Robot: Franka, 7 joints.
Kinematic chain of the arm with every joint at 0, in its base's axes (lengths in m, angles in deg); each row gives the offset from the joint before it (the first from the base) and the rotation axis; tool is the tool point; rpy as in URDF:
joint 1: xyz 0 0 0.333 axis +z
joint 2: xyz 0 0 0 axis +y
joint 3: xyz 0 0 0.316 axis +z
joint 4: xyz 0.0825 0 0 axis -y
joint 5: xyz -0.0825 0 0.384 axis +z
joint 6: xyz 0 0 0 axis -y
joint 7: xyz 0.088 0 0 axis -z
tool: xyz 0 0 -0.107 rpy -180 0 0
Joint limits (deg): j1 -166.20..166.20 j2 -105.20..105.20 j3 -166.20..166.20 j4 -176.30..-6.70 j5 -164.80..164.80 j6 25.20..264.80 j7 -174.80..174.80
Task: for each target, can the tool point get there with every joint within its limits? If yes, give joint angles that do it. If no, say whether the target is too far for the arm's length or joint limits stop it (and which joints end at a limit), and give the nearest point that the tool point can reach.
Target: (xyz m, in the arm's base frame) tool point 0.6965 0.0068 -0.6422
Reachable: no: too far | nearest point 0.5241 0.0051 -0.3031 | short by 0.380 m
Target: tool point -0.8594 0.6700 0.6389
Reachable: no: too far | nearest point -0.6514 0.5078 0.5649 | short by 0.274 m
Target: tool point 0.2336 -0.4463 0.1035
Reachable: yes | joints 57.05 -53.86 -127.55 -131.99 -6.29 158.81 57.22
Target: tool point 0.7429 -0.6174 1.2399
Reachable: no: too far | nearest point 0.4810 -0.3998 0.9202 | short by 0.467 m
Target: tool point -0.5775 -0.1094 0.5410
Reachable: yes | joints 77.42 -69.03 76.20 -120.36 -8.97 217.07 108.60
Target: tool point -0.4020 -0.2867 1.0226
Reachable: yes | joints 66.79 -12.91 133.25 -44.86 -17.68 156.57 97.91
